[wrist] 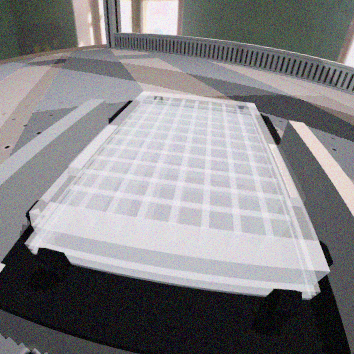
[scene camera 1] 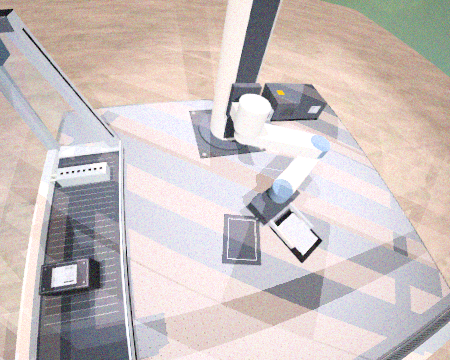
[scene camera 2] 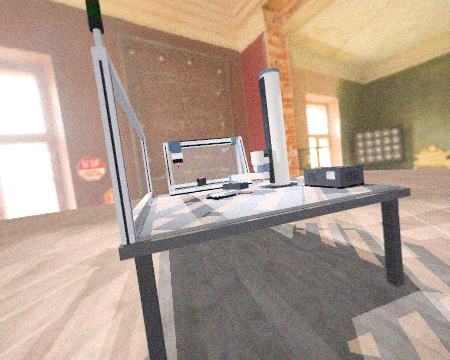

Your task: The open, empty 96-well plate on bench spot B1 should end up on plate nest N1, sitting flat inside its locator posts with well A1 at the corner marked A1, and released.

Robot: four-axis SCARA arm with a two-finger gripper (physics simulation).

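Frame: origin at the arm's base, x up, y back, z right, level; centimetres.
Seen in the pictures: gripper, between the fingertips: (wrist: 192, 123) (scene camera 1: 302, 237) (scene camera 2: 218, 194); arm's base, origin of its link: (scene camera 1: 225, 131) (scene camera 2: 280, 186).
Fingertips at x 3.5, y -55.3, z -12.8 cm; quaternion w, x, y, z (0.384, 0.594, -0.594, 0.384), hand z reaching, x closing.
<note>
Pixels of each thing's top centre, then the offset from my fingertips to it. "*": a spot on its surface instead. Level surfaces: height alone.
- black plate nest N1, centre of its top: (wrist: 190, 141) (scene camera 1: 298, 233) (scene camera 2: 220, 193) dy +1.9, dx +0.0, dz +0.9 cm
- Bench spot B1, a spot on its surface: (scene camera 1: 241, 239) * dy +5.0, dx -2.0, dz +21.1 cm
- framed dark deck, height of its surface: dx +2.7 cm
- black module, a spot on its surface: (scene camera 1: 70, 276) * dy +1.9, dx +9.8, dz +68.7 cm
The clear, open 96-well plate (scene camera 1: 299, 234) (wrist: 185, 170) lies over the black plate nest N1 (scene camera 1: 303, 257) (wrist: 150, 312). My gripper (scene camera 1: 300, 235) (wrist: 192, 123) is shut on the plate, with one finger along each long side. In the wrist view, black locator posts show beside the plate's edges, including one at the far left (wrist: 120, 112) and one at the far right (wrist: 270, 129). The plate looks level; whether its base touches the nest is hard to tell. No A1 mark is readable. Bench spot B1 (scene camera 1: 241, 239), a dark rectangle with a white outline, bears no plate.
The arm column (scene camera 1: 232, 65) (scene camera 2: 277, 125) stands behind the gripper, beside a dark box (scene camera 1: 292, 101) (scene camera 2: 334, 176). At the left of scene camera 1 are a framed dark deck (scene camera 1: 85, 215), a white block with a row of holes (scene camera 1: 82, 173) and a black module (scene camera 1: 70, 276).
</note>
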